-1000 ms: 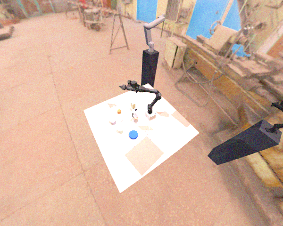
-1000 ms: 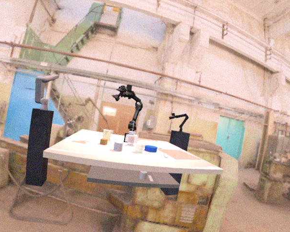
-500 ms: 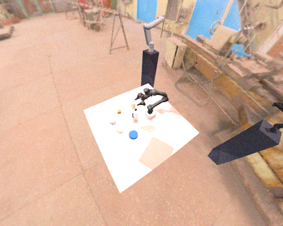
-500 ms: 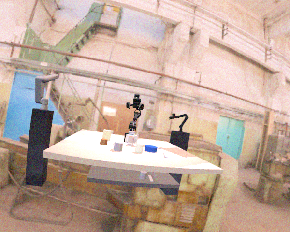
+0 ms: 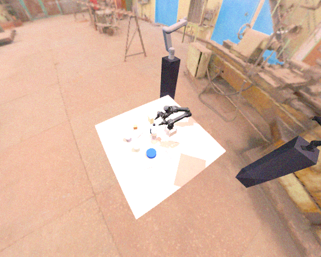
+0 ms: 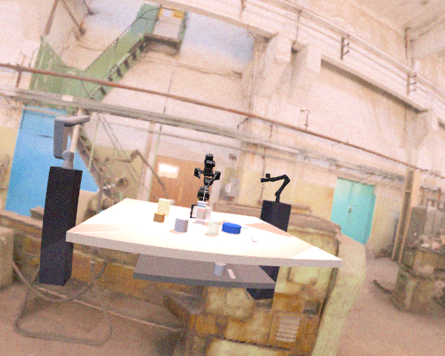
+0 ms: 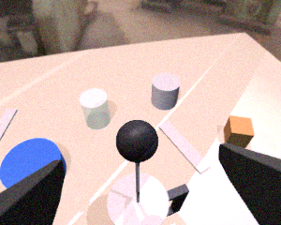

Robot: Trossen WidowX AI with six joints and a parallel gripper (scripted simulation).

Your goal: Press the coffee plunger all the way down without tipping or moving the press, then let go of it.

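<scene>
The coffee press is 3 cm ahead of my gripper tip, 2 cm to the right of it and 16 cm below it. Also, from my gripper tip: orange cube: 14 cm ahead, 29 cm to the right, 27 cm below; then pale block: 10 cm behind, 25 cm to the right, 24 cm below; then blue disc: 19 cm ahead, 17 cm to the left, 28 cm below.
</scene>
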